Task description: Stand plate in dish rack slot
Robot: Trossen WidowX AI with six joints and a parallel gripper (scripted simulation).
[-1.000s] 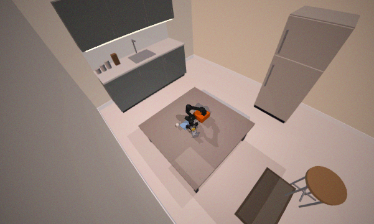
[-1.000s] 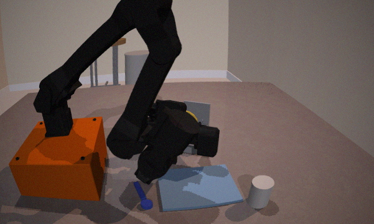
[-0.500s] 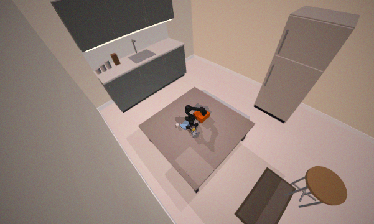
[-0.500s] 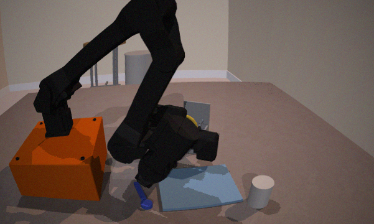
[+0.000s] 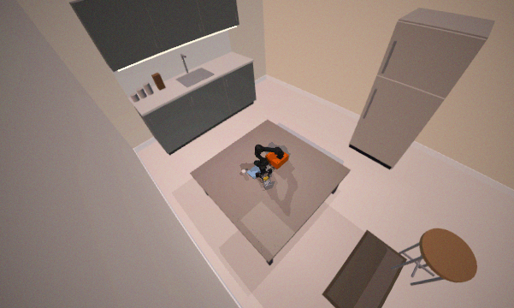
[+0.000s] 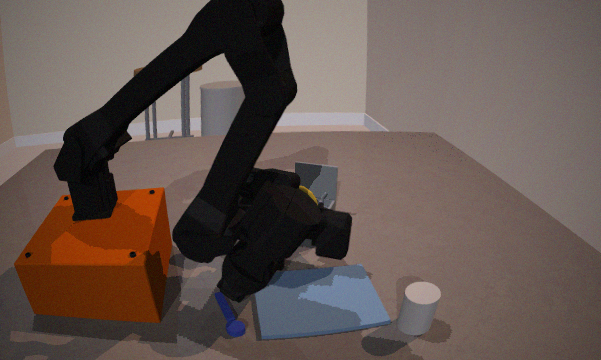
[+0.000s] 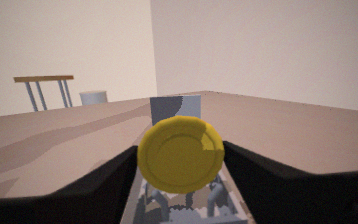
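The yellow plate lies 1 cm to the right of my gripper tip. Also, from my gripper tip: blue spoon (13 cm behind, 20 cm to the right, 5 cm below); light blue mat (2 cm behind, 18 cm to the right, 5 cm below); dish rack (2 cm ahead, 2 cm to the left, 3 cm below).
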